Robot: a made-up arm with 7 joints. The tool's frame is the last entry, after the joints. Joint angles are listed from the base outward. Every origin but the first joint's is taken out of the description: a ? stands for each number. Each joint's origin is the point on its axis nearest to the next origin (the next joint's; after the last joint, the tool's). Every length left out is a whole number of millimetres.
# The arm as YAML. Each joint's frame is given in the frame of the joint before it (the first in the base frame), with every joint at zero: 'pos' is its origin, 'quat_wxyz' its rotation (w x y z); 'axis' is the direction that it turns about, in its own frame. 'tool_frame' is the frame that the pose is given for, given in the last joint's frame.
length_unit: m
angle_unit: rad
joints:
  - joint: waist
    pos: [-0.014, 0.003, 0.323]
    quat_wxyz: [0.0, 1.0, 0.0, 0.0]
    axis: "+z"
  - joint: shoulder
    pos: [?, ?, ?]
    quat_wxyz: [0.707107, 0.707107, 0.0, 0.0]
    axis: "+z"
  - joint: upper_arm
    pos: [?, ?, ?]
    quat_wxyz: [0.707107, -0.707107, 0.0, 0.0]
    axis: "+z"
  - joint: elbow
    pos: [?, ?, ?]
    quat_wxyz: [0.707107, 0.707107, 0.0, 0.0]
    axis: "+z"
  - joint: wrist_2
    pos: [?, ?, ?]
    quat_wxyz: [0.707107, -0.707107, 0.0, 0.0]
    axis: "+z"
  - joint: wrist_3
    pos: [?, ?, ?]
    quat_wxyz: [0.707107, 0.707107, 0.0, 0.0]
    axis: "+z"
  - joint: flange
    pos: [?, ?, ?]
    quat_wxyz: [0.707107, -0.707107, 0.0, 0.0]
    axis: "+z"
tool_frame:
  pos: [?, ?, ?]
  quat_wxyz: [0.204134, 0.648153, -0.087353, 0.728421]
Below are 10 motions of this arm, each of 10 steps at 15 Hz.
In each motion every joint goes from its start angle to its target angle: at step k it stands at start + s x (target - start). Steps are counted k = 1, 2, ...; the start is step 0. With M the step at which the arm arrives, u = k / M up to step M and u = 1 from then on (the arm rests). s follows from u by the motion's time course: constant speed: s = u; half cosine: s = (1 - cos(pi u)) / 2; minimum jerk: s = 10 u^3 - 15 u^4 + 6 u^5.
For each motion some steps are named. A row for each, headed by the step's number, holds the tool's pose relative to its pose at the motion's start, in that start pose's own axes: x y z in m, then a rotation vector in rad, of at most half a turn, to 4 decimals.
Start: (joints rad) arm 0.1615 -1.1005 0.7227 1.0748 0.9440 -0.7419 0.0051
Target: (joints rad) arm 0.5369 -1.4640 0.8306 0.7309 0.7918 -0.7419 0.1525
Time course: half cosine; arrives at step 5
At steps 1, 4, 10:
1: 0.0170 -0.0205 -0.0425 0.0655 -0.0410 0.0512
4: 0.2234 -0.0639 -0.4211 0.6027 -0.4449 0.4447
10: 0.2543 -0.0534 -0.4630 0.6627 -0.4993 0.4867

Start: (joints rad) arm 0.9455 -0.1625 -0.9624 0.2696 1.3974 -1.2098 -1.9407
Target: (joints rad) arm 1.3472 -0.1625 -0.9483 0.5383 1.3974 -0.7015 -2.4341
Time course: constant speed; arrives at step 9
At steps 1, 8, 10:
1: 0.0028 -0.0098 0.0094 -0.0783 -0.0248 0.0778
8: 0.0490 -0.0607 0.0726 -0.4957 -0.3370 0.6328
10: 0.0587 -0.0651 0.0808 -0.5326 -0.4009 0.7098

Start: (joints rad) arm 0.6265 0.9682 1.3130 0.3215 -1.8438 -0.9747 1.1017
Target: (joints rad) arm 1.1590 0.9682 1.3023 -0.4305 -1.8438 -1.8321 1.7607
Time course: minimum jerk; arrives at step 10
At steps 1, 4, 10:
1: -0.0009 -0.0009 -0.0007 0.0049 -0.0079 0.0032
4: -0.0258 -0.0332 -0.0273 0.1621 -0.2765 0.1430
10: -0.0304 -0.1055 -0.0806 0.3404 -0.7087 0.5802

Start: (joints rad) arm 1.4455 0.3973 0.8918 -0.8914 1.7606 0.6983 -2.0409
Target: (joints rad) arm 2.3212 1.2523 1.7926 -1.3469 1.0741 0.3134 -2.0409
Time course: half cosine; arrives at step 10
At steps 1, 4, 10:
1: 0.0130 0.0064 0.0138 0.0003 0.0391 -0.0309
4: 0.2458 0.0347 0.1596 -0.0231 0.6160 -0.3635
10: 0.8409 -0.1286 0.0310 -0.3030 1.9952 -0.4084

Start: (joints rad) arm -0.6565 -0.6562 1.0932 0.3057 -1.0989 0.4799 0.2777
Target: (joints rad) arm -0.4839 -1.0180 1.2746 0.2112 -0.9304 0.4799 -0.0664
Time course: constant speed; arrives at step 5
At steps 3, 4, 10:
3: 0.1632 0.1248 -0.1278 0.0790 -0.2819 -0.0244
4: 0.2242 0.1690 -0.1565 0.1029 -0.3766 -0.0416
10: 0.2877 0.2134 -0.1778 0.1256 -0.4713 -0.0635

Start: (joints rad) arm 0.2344 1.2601 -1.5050 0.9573 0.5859 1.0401 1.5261
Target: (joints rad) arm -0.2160 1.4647 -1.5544 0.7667 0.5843 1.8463 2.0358
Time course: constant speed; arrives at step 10
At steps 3, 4, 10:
3: -0.0978 -0.0054 -0.0420 0.2054 0.0565 -0.2842
4: -0.1306 -0.0032 -0.0560 0.2772 0.0676 -0.3806
10: -0.3211 0.0489 -0.1358 0.7178 0.0475 -0.9768

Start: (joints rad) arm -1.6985 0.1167 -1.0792 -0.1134 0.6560 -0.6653 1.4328
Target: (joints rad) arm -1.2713 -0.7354 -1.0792 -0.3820 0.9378 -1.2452 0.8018
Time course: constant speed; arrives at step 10
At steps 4, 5, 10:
4: -0.0700 -0.1664 -0.2608 -0.1049 -0.5930 0.3423
5: -0.0670 -0.2007 -0.3320 -0.1333 -0.7568 0.4014
10: 0.0648 -0.3216 -0.6765 -0.2623 -1.6274 0.5458

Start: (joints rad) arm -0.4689 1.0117 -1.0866 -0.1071 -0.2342 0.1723 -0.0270
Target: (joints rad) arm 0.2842 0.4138 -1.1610 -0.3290 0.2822 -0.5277 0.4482
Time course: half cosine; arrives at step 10
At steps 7, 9, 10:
7: 0.2267 0.6129 -0.1537 1.2724 -1.0085 -0.5844
9: 0.3003 0.7257 -0.0970 1.5248 -1.2640 -0.7235
10: 0.3099 0.7391 -0.0870 1.5568 -1.2990 -0.7434

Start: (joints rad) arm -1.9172 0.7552 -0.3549 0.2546 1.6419 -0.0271 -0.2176
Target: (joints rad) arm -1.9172 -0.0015 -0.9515 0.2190 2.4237 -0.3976 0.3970
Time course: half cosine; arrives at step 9
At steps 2, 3, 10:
2: 0.0286 -0.0337 -0.0673 0.1187 -0.1033 0.0439
3: 0.0699 -0.0688 -0.1416 0.2565 -0.2150 0.1071
10: 0.4445 -0.1778 -0.4730 1.0416 -0.6870 0.7080

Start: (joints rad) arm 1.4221 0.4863 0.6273 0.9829 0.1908 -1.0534 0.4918
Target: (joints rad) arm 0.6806 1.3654 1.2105 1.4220 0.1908 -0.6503 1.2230
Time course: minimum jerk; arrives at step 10
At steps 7, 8, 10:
7: 0.0597 0.5649 0.0422 0.8649 0.4363 -0.9713
8: 0.0845 0.6204 0.0206 1.0372 0.4024 -1.0738
10: 0.0993 0.6488 0.0073 1.1367 0.3764 -1.1233

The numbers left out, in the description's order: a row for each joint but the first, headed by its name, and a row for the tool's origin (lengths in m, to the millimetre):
shoulder: 0.009 0.057 0.0
upper_arm: -0.027 -0.512 0.0
elbow: 0.014 0.064 0.0
wrist_2: 0.02 -0.327 0.0
wrist_3: 0.0 0.015 0.0
flange: -0.019 -0.03 0.0
tool: 0.014 0.029 0.0

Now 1 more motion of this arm.
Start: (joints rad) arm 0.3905 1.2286 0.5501 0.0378 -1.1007 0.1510 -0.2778
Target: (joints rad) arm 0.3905 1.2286 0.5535 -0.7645 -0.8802 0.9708 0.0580
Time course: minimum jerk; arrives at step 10
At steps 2, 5, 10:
2: -0.0036 0.0154 0.0032 0.0344 0.0497 -0.0078
5: -0.0078 0.1338 0.0330 0.3542 0.3853 -0.0640
10: 0.0363 0.2568 0.0755 0.8030 0.6545 -0.1025

